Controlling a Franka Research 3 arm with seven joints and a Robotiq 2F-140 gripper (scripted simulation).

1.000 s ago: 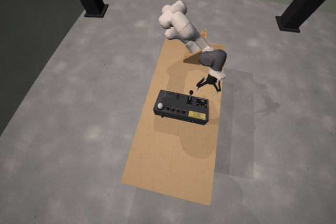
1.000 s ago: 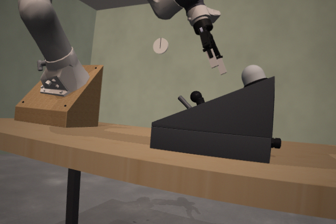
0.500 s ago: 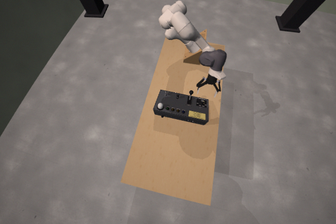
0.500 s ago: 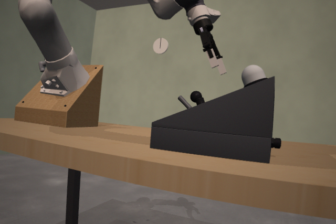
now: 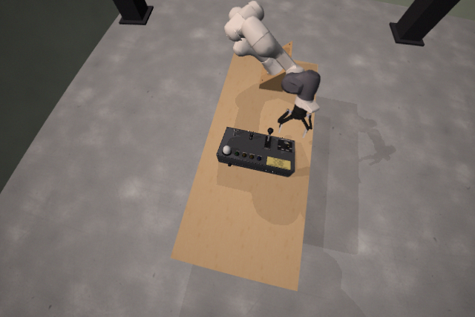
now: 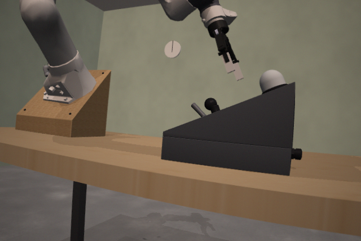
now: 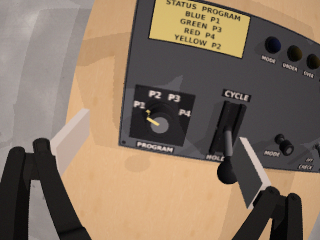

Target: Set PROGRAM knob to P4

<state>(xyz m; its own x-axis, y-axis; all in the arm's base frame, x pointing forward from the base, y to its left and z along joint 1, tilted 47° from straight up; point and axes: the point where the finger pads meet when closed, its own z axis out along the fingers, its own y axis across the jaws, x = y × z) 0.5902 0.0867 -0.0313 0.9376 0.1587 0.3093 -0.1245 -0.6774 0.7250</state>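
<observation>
Right now my hand is 3 cm past the black ball lever, 12 cm to the left of it and 15 cm above it. The rest, counted from my hand: dark sloped console (2 cm ahead, 18 cm to the right, 18 cm below); then mode button (2 cm behind, 24 cm to the right, 15 cm below); then check toggle (4 cm behind, 36 cm to the right, 16 cm below).
</observation>
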